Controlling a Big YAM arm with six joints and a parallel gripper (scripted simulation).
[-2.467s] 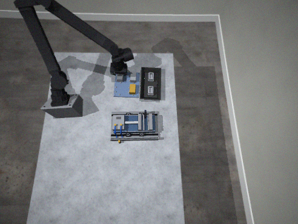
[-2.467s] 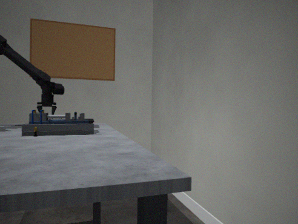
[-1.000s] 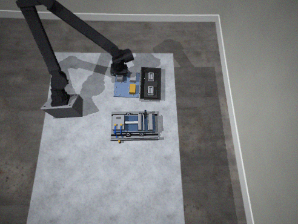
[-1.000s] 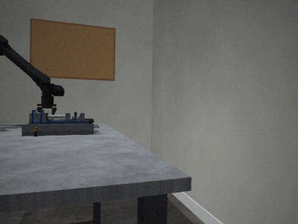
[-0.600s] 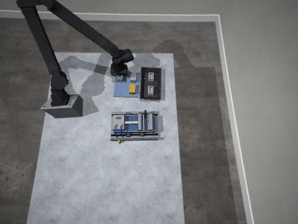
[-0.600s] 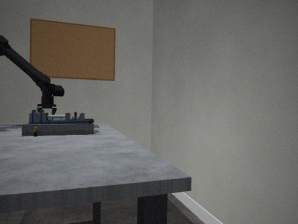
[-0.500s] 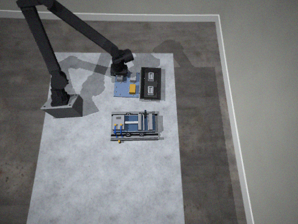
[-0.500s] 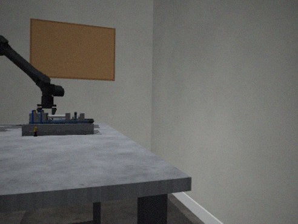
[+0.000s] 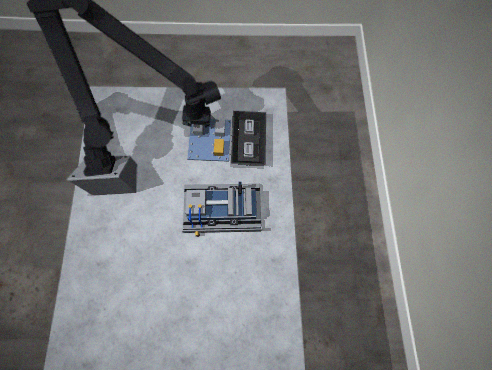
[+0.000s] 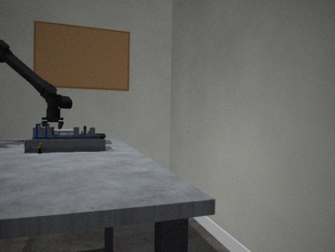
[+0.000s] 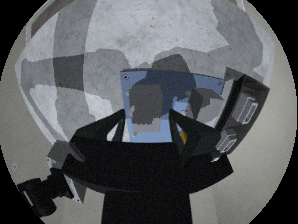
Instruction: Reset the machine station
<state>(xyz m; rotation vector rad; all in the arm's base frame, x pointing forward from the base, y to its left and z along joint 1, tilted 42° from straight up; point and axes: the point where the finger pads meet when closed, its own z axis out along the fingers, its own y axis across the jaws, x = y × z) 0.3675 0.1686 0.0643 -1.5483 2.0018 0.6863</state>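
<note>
My gripper is now 2 cm above the gray block. From my hand the other things lie so: yellow brass blank 7 cm ahead, 11 cm to the right, 2 cm below; then vise 4 cm ahead, 35 cm to the right; then blue infeed plate 4 cm ahead, 5 cm to the right, 4 cm below.
</note>
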